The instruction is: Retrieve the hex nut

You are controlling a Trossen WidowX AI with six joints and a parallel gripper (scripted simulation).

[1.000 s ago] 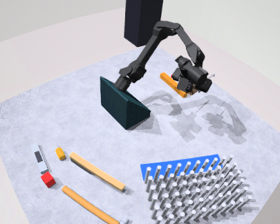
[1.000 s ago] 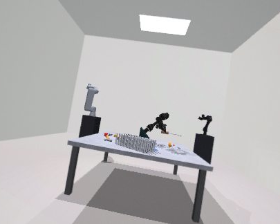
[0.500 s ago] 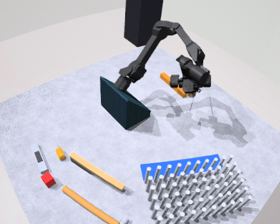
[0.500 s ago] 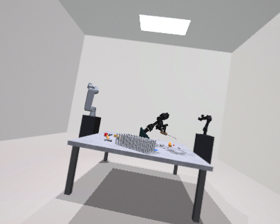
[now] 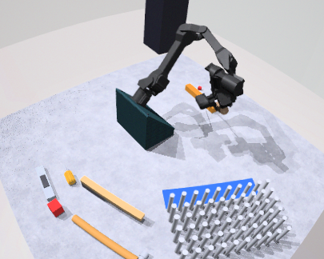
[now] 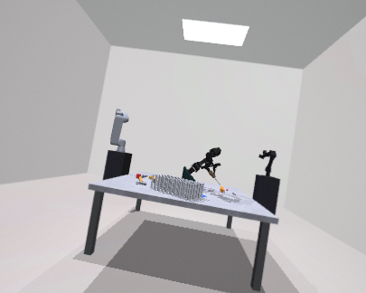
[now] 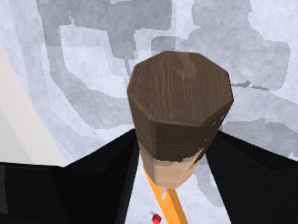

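The blue strip is 23 cm ahead of my gripper tip, 20 cm to the right of it and 16 cm below it. From my gripper tip the other things lie so: wooden-handled screwdriver (8 cm behind, 5 cm to the left, 5 cm below); thin metal piece (14 cm behind, 24 cm to the left, 16 cm below); orange bar (23 cm behind, 12 cm to the left, 15 cm below).
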